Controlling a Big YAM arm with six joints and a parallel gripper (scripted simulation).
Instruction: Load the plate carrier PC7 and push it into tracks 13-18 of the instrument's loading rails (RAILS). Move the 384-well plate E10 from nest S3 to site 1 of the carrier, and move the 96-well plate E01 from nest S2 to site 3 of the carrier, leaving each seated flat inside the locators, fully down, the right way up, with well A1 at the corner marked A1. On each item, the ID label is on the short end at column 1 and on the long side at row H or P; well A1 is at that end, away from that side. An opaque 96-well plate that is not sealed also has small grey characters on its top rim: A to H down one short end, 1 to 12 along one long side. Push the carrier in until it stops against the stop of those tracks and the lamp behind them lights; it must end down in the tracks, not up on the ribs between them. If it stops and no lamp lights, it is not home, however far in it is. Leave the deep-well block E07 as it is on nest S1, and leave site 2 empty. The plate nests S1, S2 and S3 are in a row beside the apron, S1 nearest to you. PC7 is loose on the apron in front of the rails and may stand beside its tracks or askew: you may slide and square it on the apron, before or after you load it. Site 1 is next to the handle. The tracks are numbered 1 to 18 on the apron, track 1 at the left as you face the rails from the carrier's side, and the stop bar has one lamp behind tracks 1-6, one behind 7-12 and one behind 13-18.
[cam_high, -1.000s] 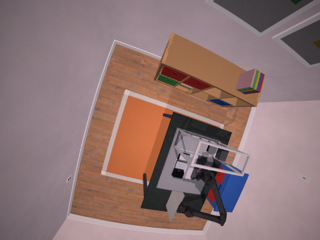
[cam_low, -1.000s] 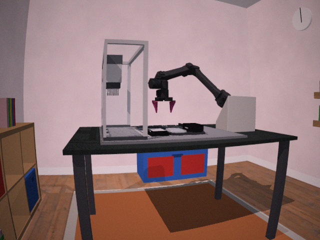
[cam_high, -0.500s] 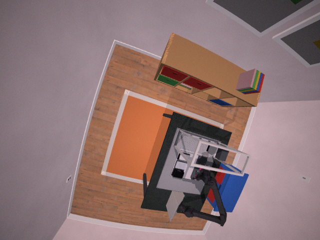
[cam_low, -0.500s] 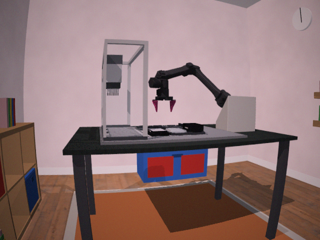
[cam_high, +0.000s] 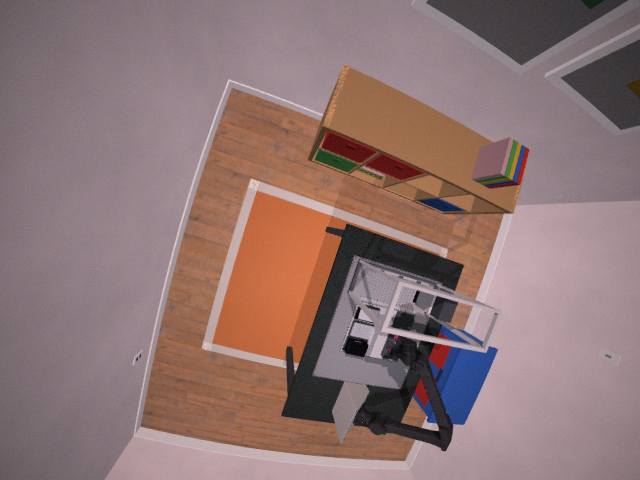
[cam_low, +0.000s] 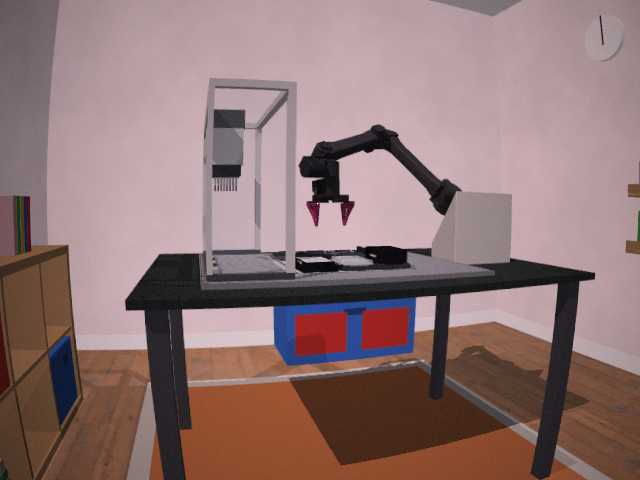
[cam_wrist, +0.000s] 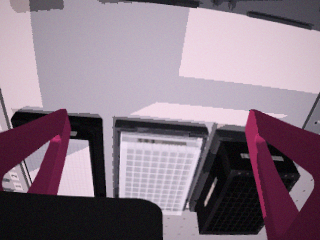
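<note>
Now: hand 1 cm past the white 96-well plate E01, 15 cm to the right of it and 10 cm above it. Round my hand: 384-well plate E10 (10 cm ahead, 15 cm to the left, 10 cm below); plate carrier PC7 (11 cm to the right, 10 cm below); dark nest (10 cm ahead, 15 cm to the left, 11 cm below).
</note>
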